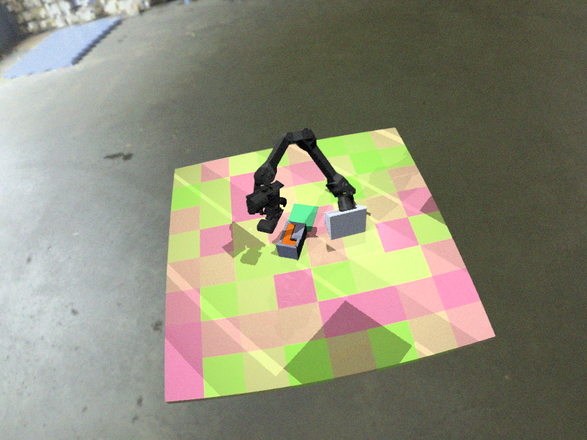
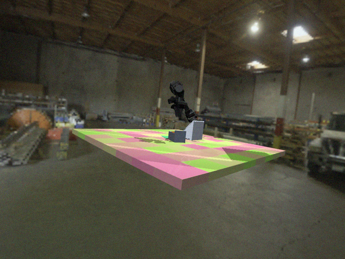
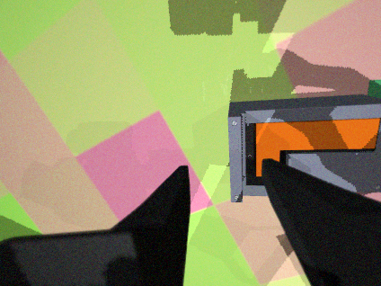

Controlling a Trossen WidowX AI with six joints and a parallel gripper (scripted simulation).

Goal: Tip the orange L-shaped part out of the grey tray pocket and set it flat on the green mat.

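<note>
My gripper tip is now 15 cm above the orange L-shaped part, 7 cm past it and 4 cm to the left of it. Also, from my gripper tip: green mat (21 cm below, 18 cm to the right, 15 cm behind).
</note>
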